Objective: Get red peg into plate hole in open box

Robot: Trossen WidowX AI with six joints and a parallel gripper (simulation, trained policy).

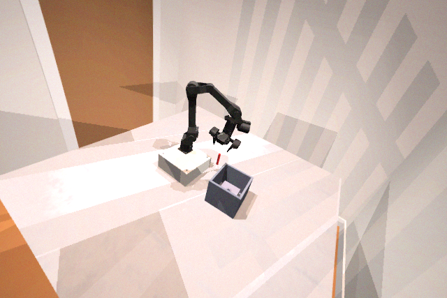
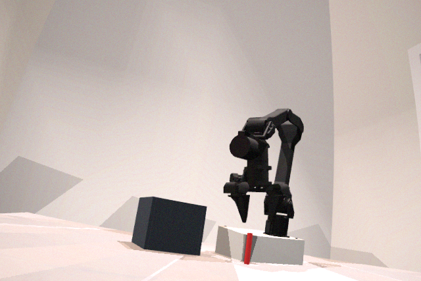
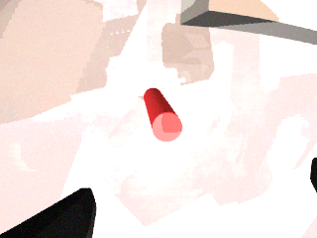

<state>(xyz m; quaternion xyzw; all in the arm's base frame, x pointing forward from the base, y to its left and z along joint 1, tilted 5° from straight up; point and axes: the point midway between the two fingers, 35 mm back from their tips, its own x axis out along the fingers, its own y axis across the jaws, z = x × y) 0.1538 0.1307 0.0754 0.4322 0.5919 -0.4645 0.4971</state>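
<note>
Now: gripper tip 7 cm above the red peg, 1 cm to the left of it and 1 cm short of it. Also, from my gripper tip: pale plate 19 cm ahead, 18 cm to the right, 6 cm below.
</note>
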